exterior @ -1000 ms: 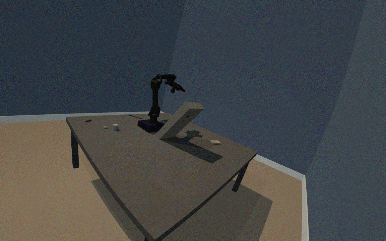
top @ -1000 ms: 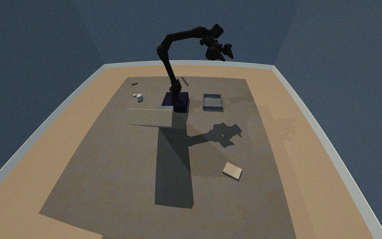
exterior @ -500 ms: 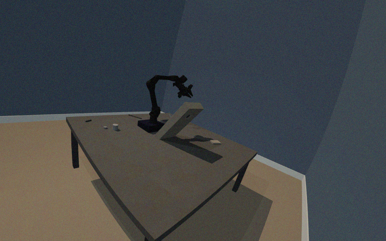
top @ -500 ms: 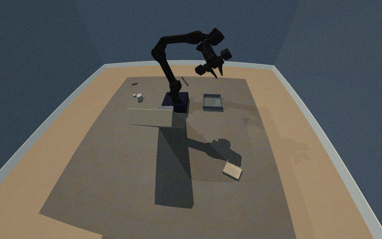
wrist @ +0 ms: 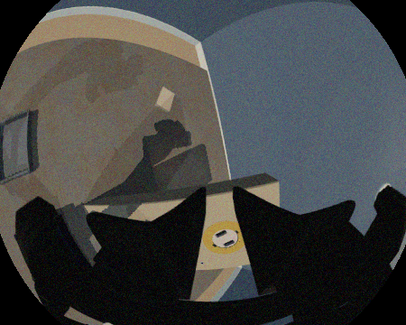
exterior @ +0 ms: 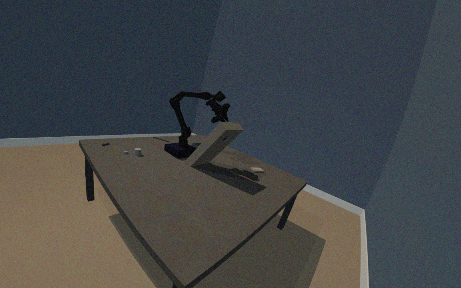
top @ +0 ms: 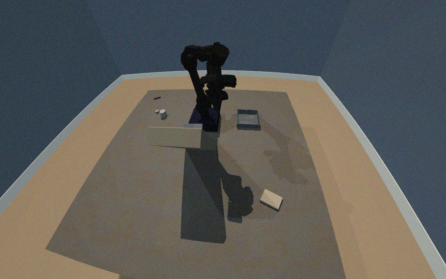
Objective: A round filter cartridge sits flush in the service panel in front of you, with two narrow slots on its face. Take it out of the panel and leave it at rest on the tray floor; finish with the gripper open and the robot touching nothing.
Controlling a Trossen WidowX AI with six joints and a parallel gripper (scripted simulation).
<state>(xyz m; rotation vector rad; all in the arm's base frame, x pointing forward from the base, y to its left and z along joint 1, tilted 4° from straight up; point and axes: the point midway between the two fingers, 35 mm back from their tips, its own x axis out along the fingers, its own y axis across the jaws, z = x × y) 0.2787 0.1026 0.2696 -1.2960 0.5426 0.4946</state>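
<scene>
Right now the round filter cartridge is 60 mm ahead of my gripper tip, 130 mm to the right of it and 60 mm below it. Round my gripper tip: blue-grey tray 310 mm behind, 190 mm to the left, 320 mm below.
</scene>
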